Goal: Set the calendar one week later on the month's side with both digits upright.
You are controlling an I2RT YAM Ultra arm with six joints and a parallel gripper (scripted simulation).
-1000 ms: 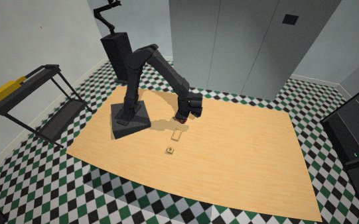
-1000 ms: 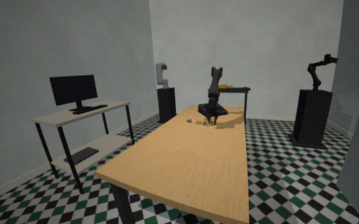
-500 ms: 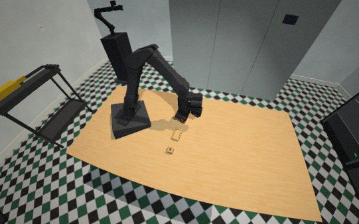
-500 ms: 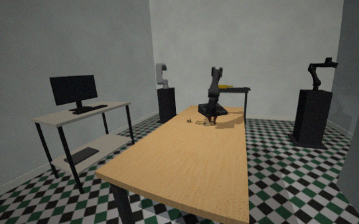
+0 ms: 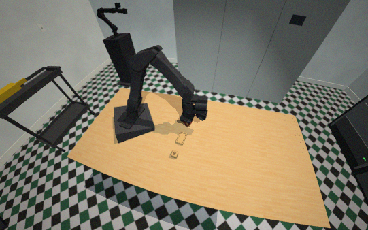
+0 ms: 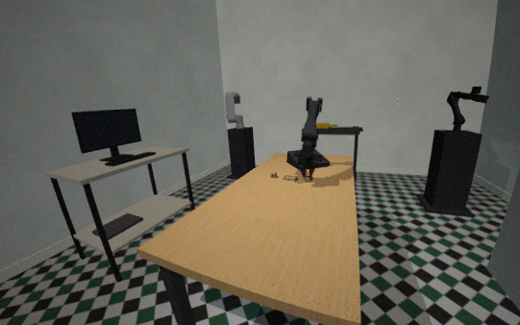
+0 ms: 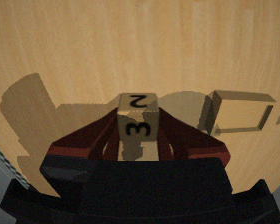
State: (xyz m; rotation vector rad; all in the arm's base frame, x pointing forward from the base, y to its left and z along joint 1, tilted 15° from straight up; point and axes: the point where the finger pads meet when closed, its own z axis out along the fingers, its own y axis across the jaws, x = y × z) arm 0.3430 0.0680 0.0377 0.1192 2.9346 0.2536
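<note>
The wooden tray lies 11 cm to the right of my hand, 1 cm below it and 1 cm behind it. Also, from my hand: wooden cube: 21 cm to the right, 1 cm behind.
</note>
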